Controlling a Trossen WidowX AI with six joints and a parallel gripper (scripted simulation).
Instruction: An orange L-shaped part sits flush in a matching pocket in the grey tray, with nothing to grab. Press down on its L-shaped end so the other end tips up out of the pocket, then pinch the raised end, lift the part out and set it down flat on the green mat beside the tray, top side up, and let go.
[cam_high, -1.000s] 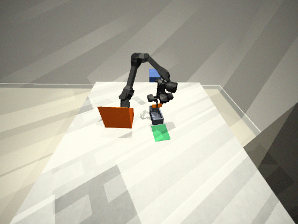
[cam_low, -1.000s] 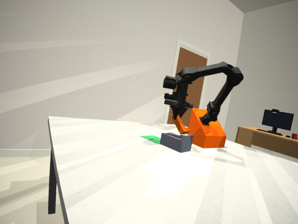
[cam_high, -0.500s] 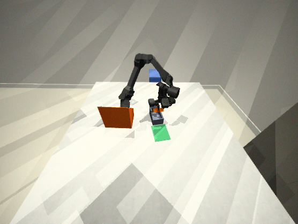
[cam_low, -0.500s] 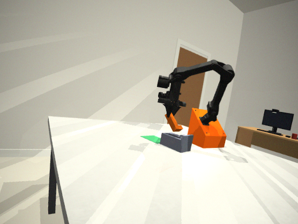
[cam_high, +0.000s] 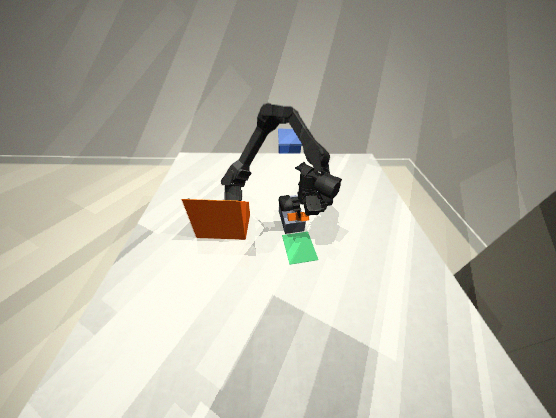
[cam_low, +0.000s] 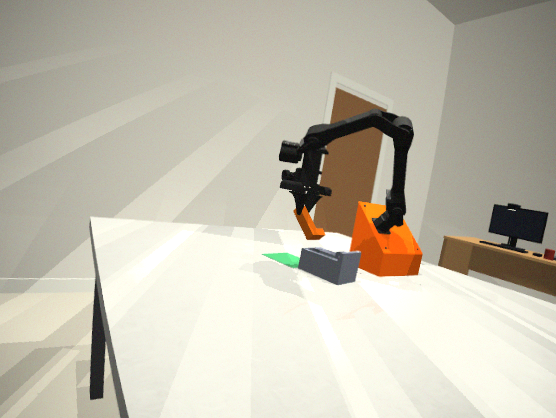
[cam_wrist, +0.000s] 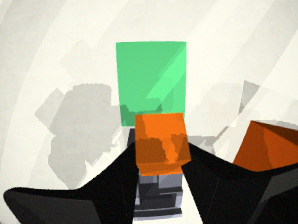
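My gripper tip is now 170 mm above the green mat and 30 mm to the left of it. Round my gripper tip: orange L-shaped part: 30 mm to the left, 30 mm below, 20 mm behind.
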